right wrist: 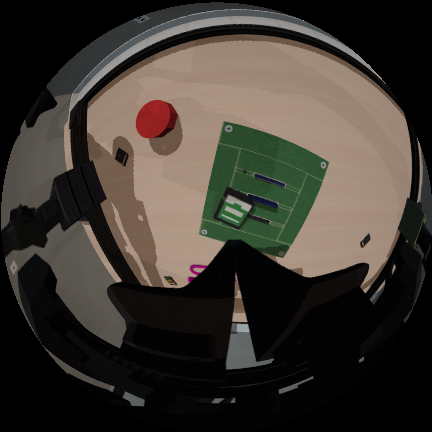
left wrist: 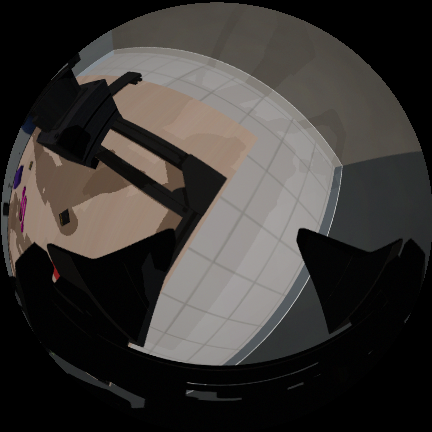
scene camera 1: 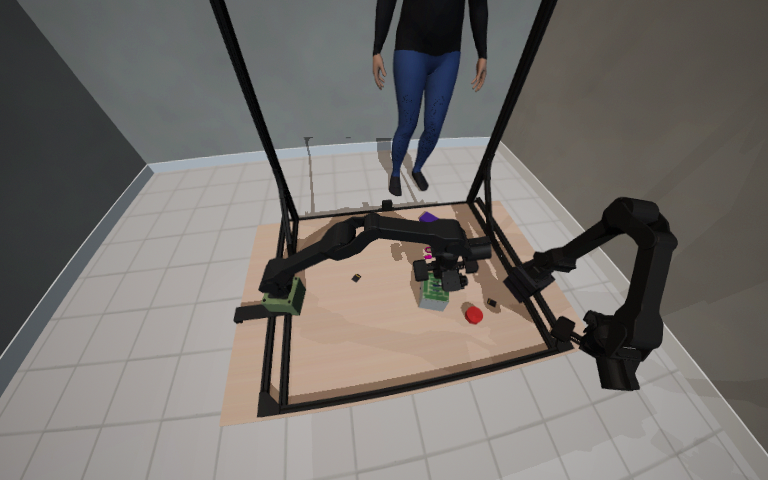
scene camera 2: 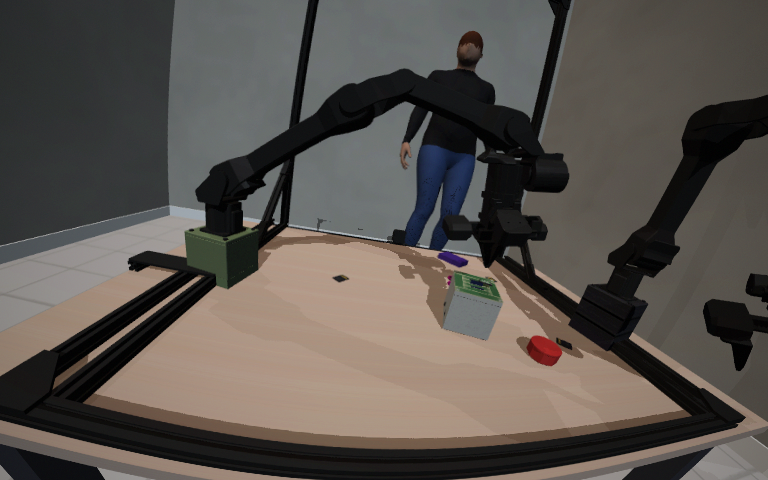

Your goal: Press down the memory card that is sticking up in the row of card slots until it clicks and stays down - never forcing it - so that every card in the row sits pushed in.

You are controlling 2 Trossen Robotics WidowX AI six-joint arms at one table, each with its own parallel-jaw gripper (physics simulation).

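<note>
The card slot box has a green top board with a row of slots. In the right wrist view, a blue card and a thicker-looking blue card show edge-on; a dark edge marks the lowest slot. A dark card with a white-and-green face overlaps the row's left end; its height is unclear. My right gripper is shut and empty, pointing down above the board's far edge. My left gripper is open and empty, away to the right of the table.
A red disc and a small dark card lie right of the box. Another dark card lies left. A purple block and magenta piece lie behind.
</note>
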